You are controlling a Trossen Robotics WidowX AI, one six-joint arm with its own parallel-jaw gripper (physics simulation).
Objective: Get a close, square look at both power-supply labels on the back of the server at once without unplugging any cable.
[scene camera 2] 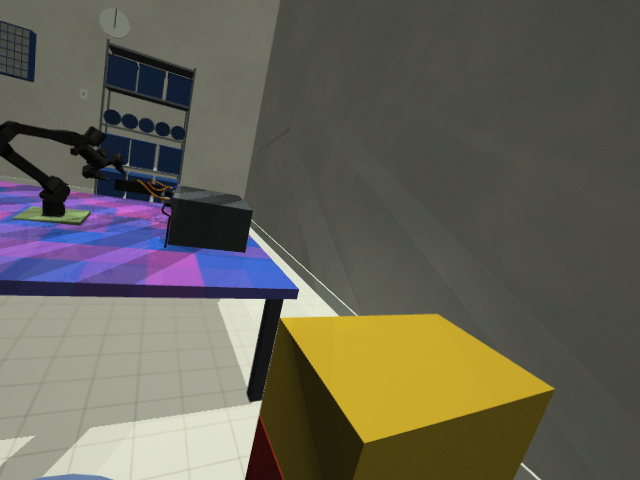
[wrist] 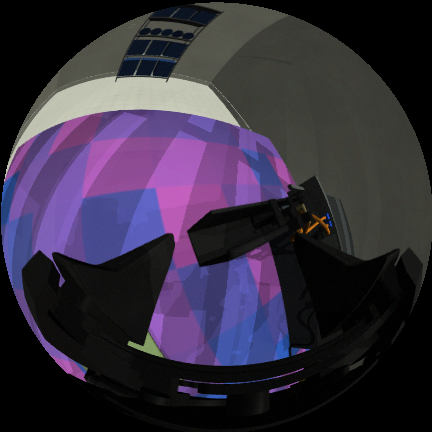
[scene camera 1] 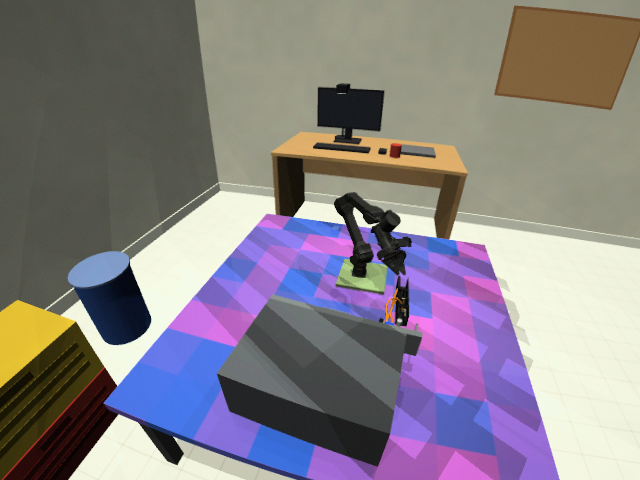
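Where they show: gripper, fingertip midpoint: (scene camera 2: 116,177) (wrist: 235,240) (scene camera 1: 401,275); arm's base, link origin: (scene camera 2: 53,214) (scene camera 1: 359,273).
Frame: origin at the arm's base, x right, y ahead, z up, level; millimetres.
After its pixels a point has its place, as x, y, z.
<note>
The server (scene camera 1: 320,361) {56, 632, 183} (scene camera 2: 209,222) {283, 561, 104} is a dark grey box on the table. Its back faces the arm's base. In the wrist view the back panel (wrist: 301,325) {153, 429, 43} shows dark and steeply slanted at the right, partly behind a finger. I cannot make out either power-supply label. A black hinged arm-like bracket (scene camera 1: 403,304) {-166, 353, 169} (scene camera 2: 126,186) {-149, 246, 138} (wrist: 225,240) {-166, 236, 117} sticks out from the back at one side. Orange cables (scene camera 1: 388,311) {-126, 355, 131} (scene camera 2: 146,185) {-148, 329, 158} (wrist: 322,224) {-131, 348, 188} loop beside it. My gripper (scene camera 1: 401,271) {-162, 202, 174} (scene camera 2: 115,175) {-162, 202, 174} (wrist: 235,240) {-162, 202, 174} is open and empty, near and above the bracket's free end.
The arm's base stands on a green plate (scene camera 1: 343,281) {62, 80, 4} (scene camera 2: 31,214) {14, -66, -4} on the patchwork table (scene camera 1: 206,320) {546, 417, -11} (scene camera 2: 124,258) {456, 269, -11} (wrist: 125,215) {-267, 146, -11}. A small grey piece (scene camera 1: 413,342) {-196, 493, 154} juts from the server's back corner. A black cable (wrist: 305,320) {133, 432, 58} hangs low along the server's back.
</note>
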